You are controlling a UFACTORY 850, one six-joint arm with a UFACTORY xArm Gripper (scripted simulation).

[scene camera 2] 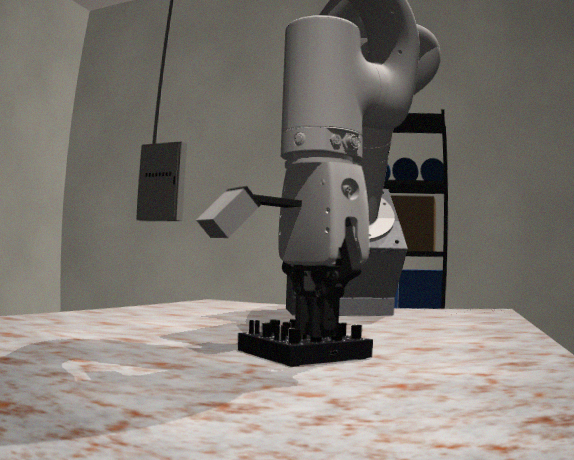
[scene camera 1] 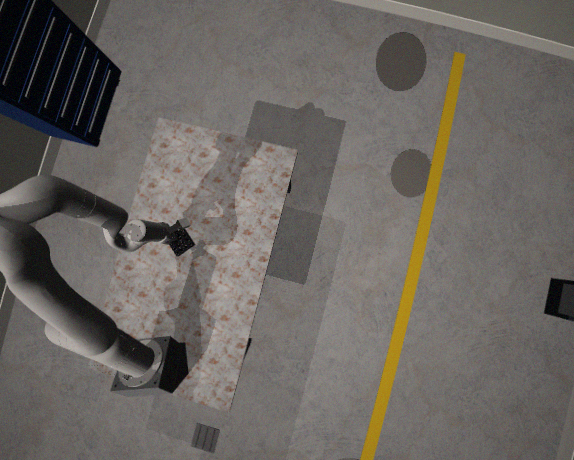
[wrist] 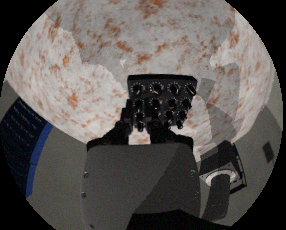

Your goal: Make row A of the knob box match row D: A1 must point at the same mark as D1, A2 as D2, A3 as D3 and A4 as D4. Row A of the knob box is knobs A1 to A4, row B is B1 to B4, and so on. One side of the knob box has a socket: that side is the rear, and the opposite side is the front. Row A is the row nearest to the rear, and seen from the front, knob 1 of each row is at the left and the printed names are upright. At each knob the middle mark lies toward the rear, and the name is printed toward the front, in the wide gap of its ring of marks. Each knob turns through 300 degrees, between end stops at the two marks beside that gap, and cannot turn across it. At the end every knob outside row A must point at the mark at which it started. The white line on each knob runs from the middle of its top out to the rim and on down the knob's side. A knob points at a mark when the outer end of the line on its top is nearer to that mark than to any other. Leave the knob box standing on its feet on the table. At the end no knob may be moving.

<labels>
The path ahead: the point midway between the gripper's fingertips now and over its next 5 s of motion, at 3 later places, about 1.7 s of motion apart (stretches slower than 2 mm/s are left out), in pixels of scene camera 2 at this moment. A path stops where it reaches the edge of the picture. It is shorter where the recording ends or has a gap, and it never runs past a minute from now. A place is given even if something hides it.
The gripper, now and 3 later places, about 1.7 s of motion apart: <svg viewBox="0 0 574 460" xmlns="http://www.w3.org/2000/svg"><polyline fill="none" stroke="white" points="316,335 312,296 296,282 295,315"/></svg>
</labels>
